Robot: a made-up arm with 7 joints.
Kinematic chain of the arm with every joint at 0, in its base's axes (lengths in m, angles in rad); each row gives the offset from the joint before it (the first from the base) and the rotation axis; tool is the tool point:
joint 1: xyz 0 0 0.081 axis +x
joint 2: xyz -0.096 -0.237 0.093 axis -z
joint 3: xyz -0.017 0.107 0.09 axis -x
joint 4: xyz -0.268 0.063 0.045 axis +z
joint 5: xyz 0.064 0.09 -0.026 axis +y
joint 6: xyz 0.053 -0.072 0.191 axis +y
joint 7: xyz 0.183 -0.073 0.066 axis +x
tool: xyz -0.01 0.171 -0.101
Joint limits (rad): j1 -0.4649..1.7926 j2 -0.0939..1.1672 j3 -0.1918..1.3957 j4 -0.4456..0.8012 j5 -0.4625..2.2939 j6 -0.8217..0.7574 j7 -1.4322..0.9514
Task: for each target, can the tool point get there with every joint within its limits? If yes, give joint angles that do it. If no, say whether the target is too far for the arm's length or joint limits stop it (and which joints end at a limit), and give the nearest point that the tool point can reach.
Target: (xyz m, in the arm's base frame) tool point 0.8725 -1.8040 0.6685
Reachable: no: too far | nearest point 0.2012 -0.5926 0.2740 | short by 1.440 m
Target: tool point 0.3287 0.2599 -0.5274
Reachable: no: joint limits stop it (at a limit: joint 1, joint 2, joint 3, joint 7) | nearest point 0.1543 0.0926 -0.2511 | short by 0.367 m
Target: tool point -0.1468 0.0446 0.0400
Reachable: yes | joints 0.0277 0.8779 0.6170 0.2105 1.8854 0.4417 -0.2589
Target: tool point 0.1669 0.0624 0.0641
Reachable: yes | joints 0.1672 0.7539 0.8197 0.4787 0.6304 -0.2387 0.1453
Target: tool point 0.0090 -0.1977 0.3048
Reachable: yes | joints 0.1618 0.4878 0.1968 -0.3503 0.3385 -0.2686 -0.4483
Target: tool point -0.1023 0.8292 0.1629
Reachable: no: joint limits stop it (at a limit: joint 1, joint 4, joint 5, joint 7) | nearest point -0.1004 0.5355 0.2074 | short by 0.297 m
